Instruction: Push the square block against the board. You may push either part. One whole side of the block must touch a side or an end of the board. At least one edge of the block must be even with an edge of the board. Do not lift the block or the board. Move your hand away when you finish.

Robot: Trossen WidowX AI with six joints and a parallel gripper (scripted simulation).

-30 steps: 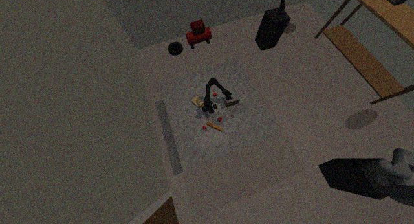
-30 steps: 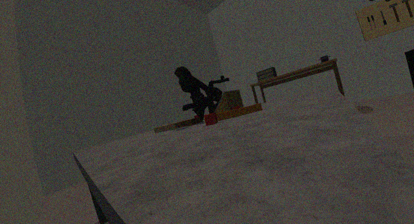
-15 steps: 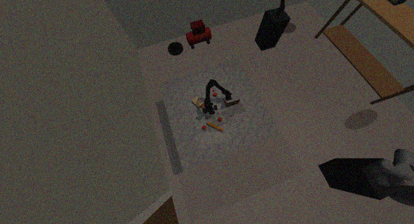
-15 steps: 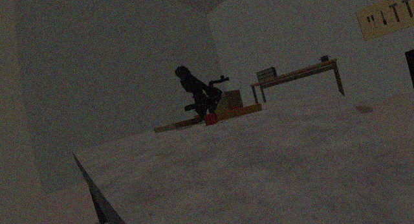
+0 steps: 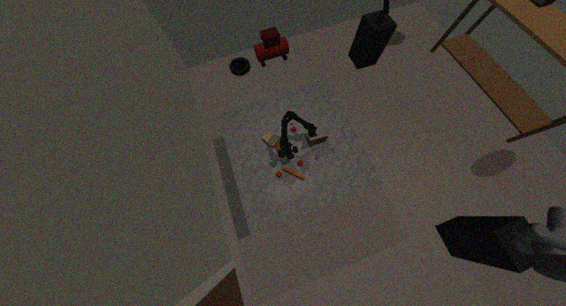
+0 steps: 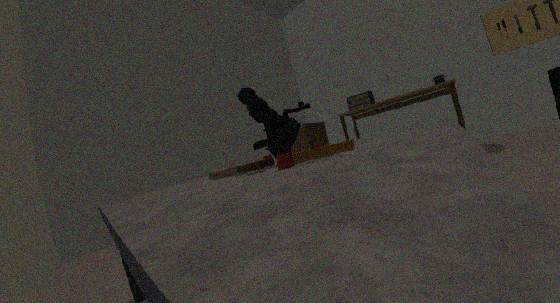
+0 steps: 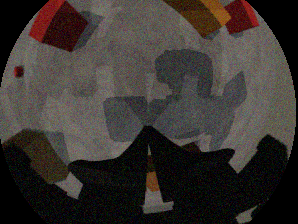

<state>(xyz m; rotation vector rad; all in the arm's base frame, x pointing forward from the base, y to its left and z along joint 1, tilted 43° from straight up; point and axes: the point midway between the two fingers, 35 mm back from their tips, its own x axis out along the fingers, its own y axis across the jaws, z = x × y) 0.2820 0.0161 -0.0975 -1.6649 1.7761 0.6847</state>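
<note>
My gripper tip is 10 cm to the left of the brown square block, 4 cm short of it and 1 cm below it. Also, from my gripper tip: tan board (20 cm to the right, 12 cm ahead, 1 cm above); yellow bar (20 cm to the left, 1 cm ahead, 1 cm above).
</note>
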